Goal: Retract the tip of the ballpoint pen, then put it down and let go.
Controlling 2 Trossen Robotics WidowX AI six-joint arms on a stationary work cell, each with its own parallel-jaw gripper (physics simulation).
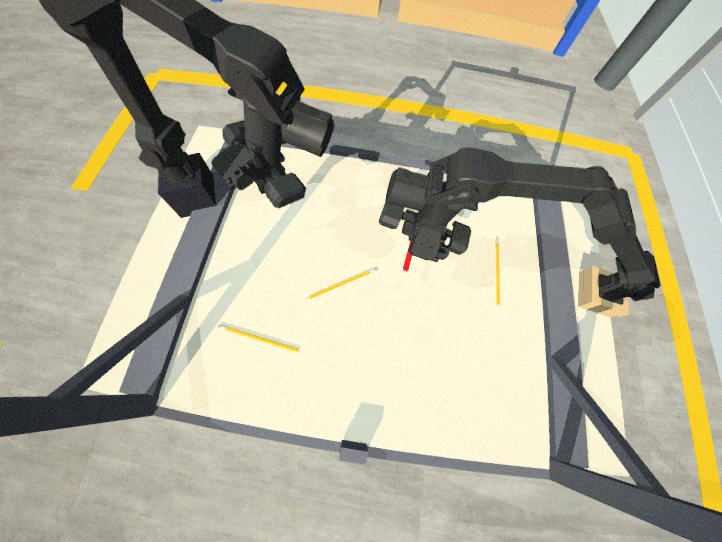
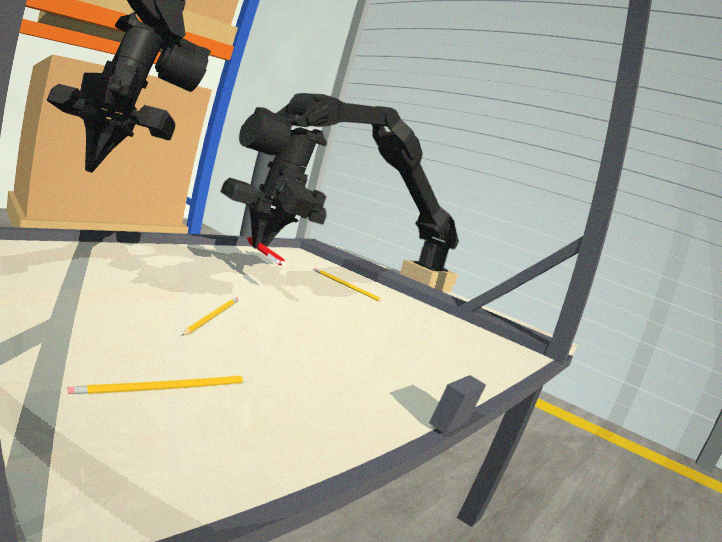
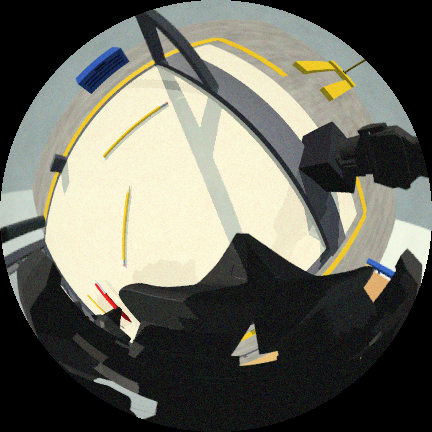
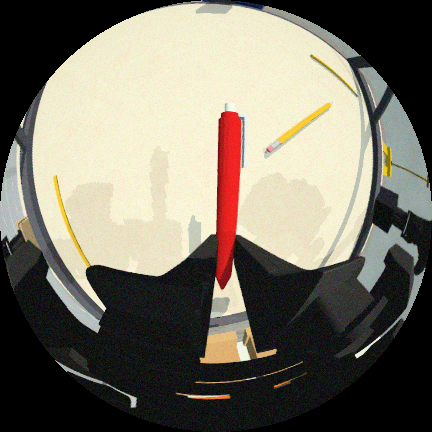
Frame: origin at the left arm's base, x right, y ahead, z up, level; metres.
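Seen in the pictures: left gripper, fingertip midpoint: [image 1: 263, 192] [image 2: 88, 171] [image 3: 240, 238]; right gripper, fingertip midpoint: [image 1: 412, 240] [image 2: 258, 248] [image 3: 118, 307] [image 4: 224, 240]; left arm's base, link origin: [image 1: 179, 172] [image 3: 345, 156] [image 4: 393, 213]; right arm's base, link origin: [image 1: 610, 289] [image 2: 431, 267].
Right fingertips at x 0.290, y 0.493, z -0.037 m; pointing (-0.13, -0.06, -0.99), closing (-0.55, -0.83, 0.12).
Pixels of each thing's middle, then the offset from my right fingertips to it. Level surfaces: height alone.
- red ballpoint pen, body centre: [image 4: 228, 216] [image 2: 263, 249] [image 1: 410, 246] [image 3: 112, 302] dx +0.016, dy -0.011, dz +0.004 m
- cream table top, surface height: dz -0.069 m
- small dark block, body centre: [image 2: 458, 403] [image 1: 353, 451] [image 3: 57, 163] dx +0.385, dy -0.244, dz -0.038 m
A red ballpoint pen [image 1: 407, 261] [image 2: 270, 253] [image 3: 106, 296] [image 4: 228, 181] is held by my right gripper [image 1: 414, 246] [image 2: 261, 239] [image 4: 224, 240], which is shut on its conical tip end. The pen slants down toward the cream table top [image 1: 413, 376], with its white push button [image 4: 229, 106] and clip at the far, lower end, close to the surface. I cannot tell whether it touches. My left gripper [image 1: 234, 174] [image 2: 101, 147] [image 3: 240, 238] is shut and empty. It hangs raised over the table's back left part, far from the pen.
Three yellow pencils lie on the table: one [image 1: 342, 282] [image 2: 209, 315] left of the pen, one [image 1: 259, 338] [image 2: 165, 384] front left, one [image 1: 498, 271] [image 2: 347, 284] right. Dark frame bars [image 1: 547, 301] edge the table. A small dark block [image 1: 355, 445] [image 2: 457, 403] sits at the front edge.
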